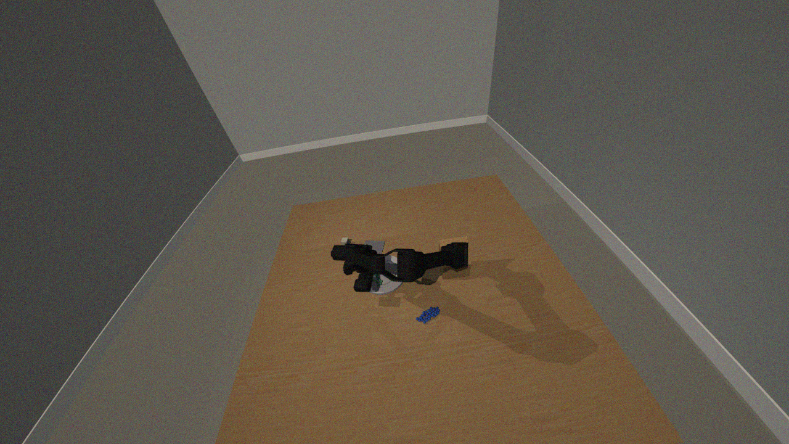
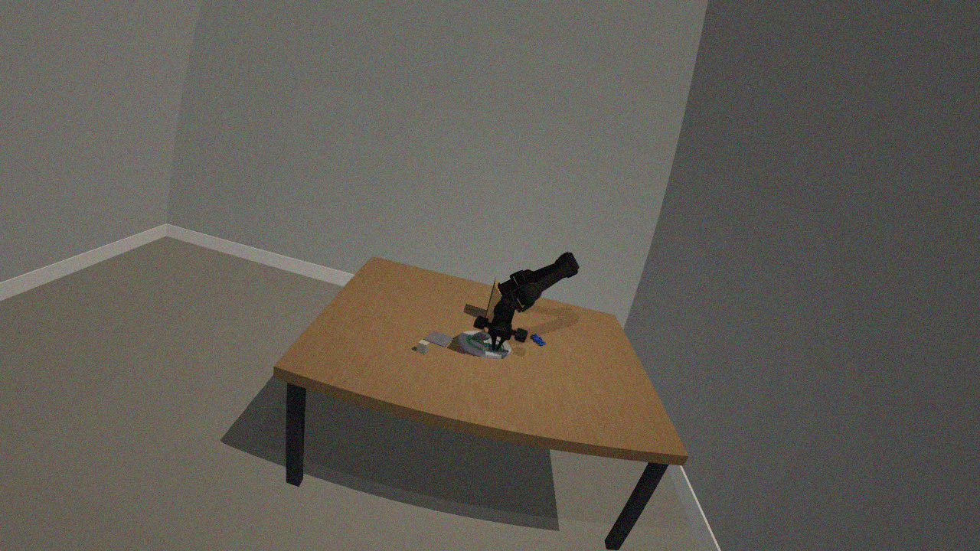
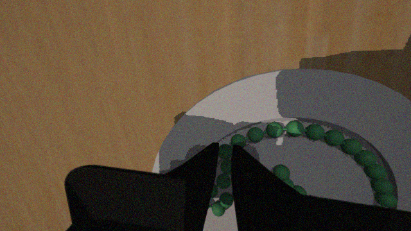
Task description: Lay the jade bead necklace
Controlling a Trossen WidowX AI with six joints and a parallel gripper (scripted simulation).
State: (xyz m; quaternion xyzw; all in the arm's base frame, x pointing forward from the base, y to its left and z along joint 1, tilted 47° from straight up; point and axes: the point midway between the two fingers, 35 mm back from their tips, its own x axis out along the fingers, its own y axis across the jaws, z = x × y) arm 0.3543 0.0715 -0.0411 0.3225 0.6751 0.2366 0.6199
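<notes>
Now: the round bead board 50 mm behind my gripper tip, 40 mm to the right of it and 10 mm below it. The rest, counted from my gripper tip: pale block: 240 mm to the right, 130 mm ahead; then flat grey plate: 200 mm to the right, 10 mm below, 10 mm behind.
</notes>
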